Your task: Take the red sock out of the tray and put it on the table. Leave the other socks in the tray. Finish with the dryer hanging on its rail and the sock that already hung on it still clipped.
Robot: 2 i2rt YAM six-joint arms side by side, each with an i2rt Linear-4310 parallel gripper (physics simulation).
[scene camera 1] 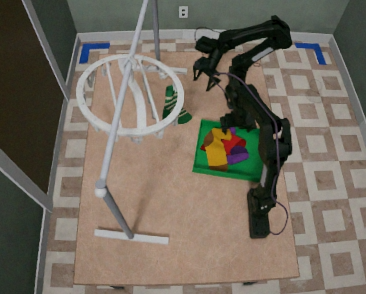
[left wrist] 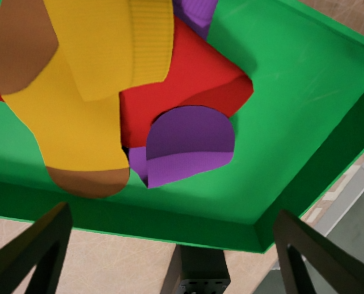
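The red sock [scene camera 1: 234, 144] [left wrist: 192, 75] lies in the green tray [scene camera 1: 235, 176] [left wrist: 305, 75], partly under the yellow-and-brown sock [scene camera 1: 216, 150] [left wrist: 90, 130] and the purple sock [scene camera 1: 237, 157] [left wrist: 192, 132]. My left gripper [scene camera 1: 237, 125] [left wrist: 177, 215] is open and empty above the tray; its fingertips are hard to make out in scene camera 1. My right gripper [scene camera 1: 202, 84] is open and empty, above and left of the tray in the picture. The white dryer ring [scene camera 1: 80, 95] hangs from its rail [scene camera 1: 110, 150]. A green striped sock [scene camera 1: 171, 106] hangs at the ring's right side; its clip is unclear.
The tray stands on the tan table [scene camera 1: 175, 210], at the right of the picture. The rail's stand foot [scene camera 1: 150, 238] is at the lower left. The left arm's base [scene camera 1: 259, 220] stands below the tray's right side. A dark base block [left wrist: 205, 270] shows beyond the tray wall in the left wrist view.
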